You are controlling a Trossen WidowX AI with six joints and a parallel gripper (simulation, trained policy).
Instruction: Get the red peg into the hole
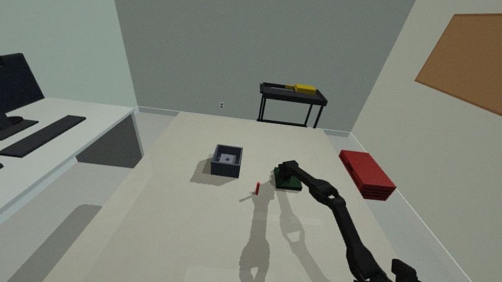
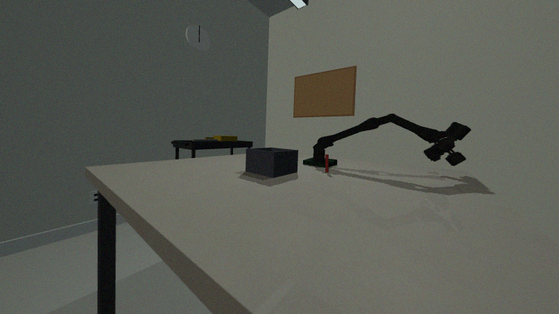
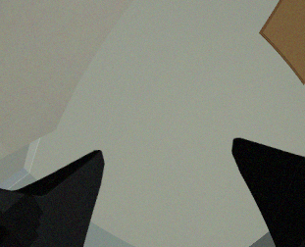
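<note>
Right now my gripper tip is 57 cm short of the red peg, 32 cm to the left of it and 8 cm above it. Also, from my gripper tip: dark box: 78 cm ahead, 46 cm to the right, 9 cm below; then plate: 78 cm ahead, 46 cm to the right, 7 cm below.
</note>
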